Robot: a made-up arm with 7 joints. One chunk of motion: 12 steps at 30 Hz.
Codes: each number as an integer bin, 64 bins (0 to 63) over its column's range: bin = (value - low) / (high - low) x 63, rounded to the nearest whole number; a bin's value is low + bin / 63 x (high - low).
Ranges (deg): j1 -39..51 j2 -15..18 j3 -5..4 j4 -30..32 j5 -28..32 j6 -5..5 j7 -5..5
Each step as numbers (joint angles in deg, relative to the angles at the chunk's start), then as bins.
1 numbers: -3.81 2.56 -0.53 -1.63 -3.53 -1.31 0.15
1 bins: 25 34 31 29 26 23 32
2 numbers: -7.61 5.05 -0.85 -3.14 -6.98 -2.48 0.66
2 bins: 22 38 29 27 22 16 36
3 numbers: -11.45 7.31 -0.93 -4.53 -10.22 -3.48 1.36
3 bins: 19 43 28 26 19 10 40
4 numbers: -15.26 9.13 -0.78 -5.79 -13.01 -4.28 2.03
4 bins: 17 46 30 25 16 5 44
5 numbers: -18.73 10.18 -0.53 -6.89 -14.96 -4.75 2.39
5 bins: 14 48 31 23 14 2 47
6 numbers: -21.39 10.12 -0.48 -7.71 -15.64 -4.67 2.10
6 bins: 12 48 32 23 13 2 45
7 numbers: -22.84 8.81 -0.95 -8.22 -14.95 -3.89 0.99
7 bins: 11 45 28 22 14 7 38
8 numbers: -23.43 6.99 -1.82 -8.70 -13.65 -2.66 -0.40
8 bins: 11 42 22 22 15 15 29
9 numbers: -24.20 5.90 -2.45 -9.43 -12.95 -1.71 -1.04
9 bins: 10 40 18 21 16 21 25
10 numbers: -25.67 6.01 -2.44 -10.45 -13.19 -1.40 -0.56
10 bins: 9 40 18 20 16 23 28
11 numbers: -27.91 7.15 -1.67 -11.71 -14.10 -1.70 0.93
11 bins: 8 42 23 19 15 21 37
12 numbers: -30.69 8.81 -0.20 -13.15 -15.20 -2.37 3.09
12 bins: 6 45 34 17 13 17 51
